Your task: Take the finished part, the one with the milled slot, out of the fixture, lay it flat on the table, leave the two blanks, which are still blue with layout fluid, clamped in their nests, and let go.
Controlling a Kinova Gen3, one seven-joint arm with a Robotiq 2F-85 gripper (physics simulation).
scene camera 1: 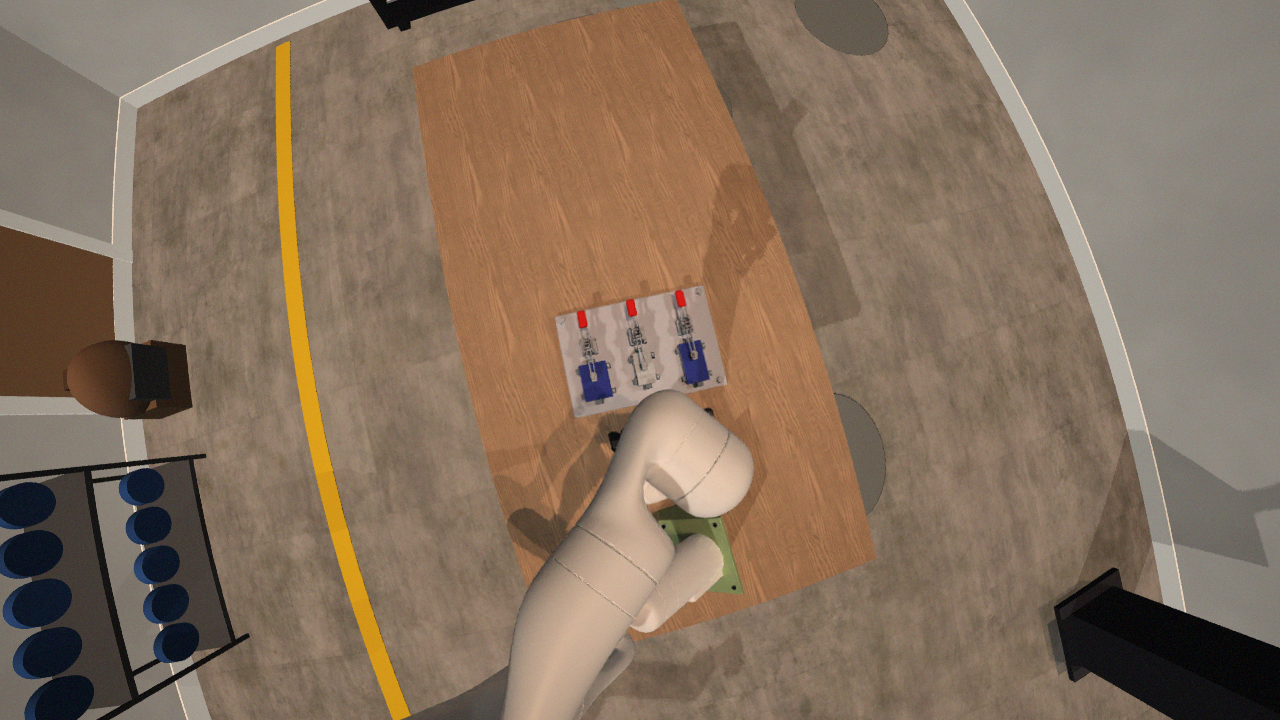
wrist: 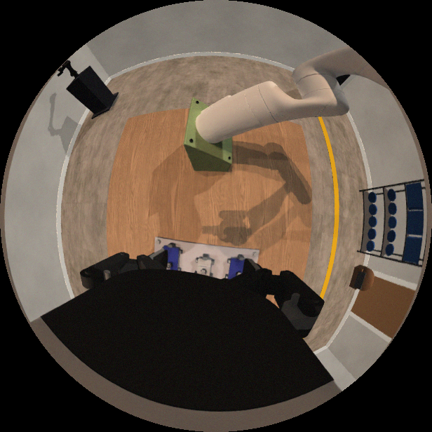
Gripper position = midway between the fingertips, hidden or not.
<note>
In view: my gripper (wrist: pixel 204 263), a blue blank (scene camera 1: pixel 696 370), a blue blank (scene camera 1: pixel 600 389) and a fixture plate (scene camera 1: pixel 609 324).
The fixture plate also shows in the wrist view (wrist: pixel 190 250).
</note>
